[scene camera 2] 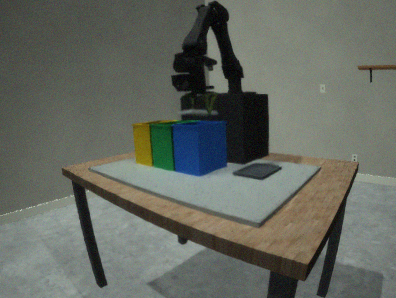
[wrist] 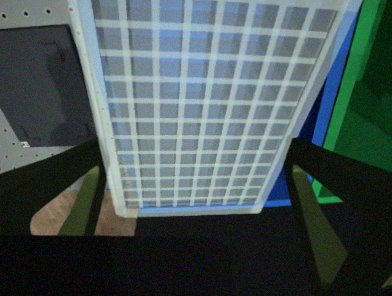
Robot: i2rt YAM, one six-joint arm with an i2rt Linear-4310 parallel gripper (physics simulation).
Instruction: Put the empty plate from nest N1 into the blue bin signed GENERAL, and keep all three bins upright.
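Frame: origin at the arm's base, x ahead, y left, z up, level; millimetres.
Seen in the pictures: gripper, fingertip midpoint: (scene camera 2: 200, 113) (wrist: 195, 147); arm's base, link origin: (scene camera 2: 235, 94).
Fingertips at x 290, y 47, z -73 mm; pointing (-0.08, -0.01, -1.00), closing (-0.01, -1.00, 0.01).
Note:
Pixels of each thing's top centre, then the offset from my fingertips to it. Level surfaces: height alone.
- clear gridded plate, top centre: (wrist: 200, 153) (scene camera 2: 197, 108) dx +14, dy -2, dz +20 mm
- blue bin, top centre: (wrist: 220, 114) (scene camera 2: 199, 122) dx -7, dy -15, dz -37 mm
- green bin, top centre: (scene camera 2: 175, 122) dx +1, dy -146, dz -37 mm
- yellow bin, top centre: (scene camera 2: 155, 122) dx +9, dy -276, dz -37 mm
- dark nest, top centre: (wrist: 39, 97) (scene camera 2: 258, 168) dx -89, dy +193, dz -202 mm
- grey perforated board, surface height: dz -217 mm
- wooden table, surface height: dz -230 mm
The clear gridded plate (scene camera 2: 199, 113) (wrist: 200, 110) looks empty and is held roughly level above the bins. My gripper (scene camera 2: 201, 106) (wrist: 195, 147) is shut on its two long sides. The blue bin (scene camera 2: 200, 147) (wrist: 324, 120) stands upright; in the wrist view blue shows through the plate and to its right, so the plate is at least partly over this bin. The green bin (scene camera 2: 161, 147) (wrist: 372, 85) and the yellow bin (scene camera 2: 142, 145) stand upright beside it. The GENERAL sign does not show. The dark nest (scene camera 2: 257, 171) (wrist: 35, 85) holds no plate; its small label is hard to read.
The bins and nest stand on a grey perforated board (scene camera 2: 225, 200) (wrist: 12, 150) on the wooden table (scene camera 2: 295, 235). The arm's black base box (scene camera 2: 252, 125) stands behind the bins. The three bins stand close side by side.

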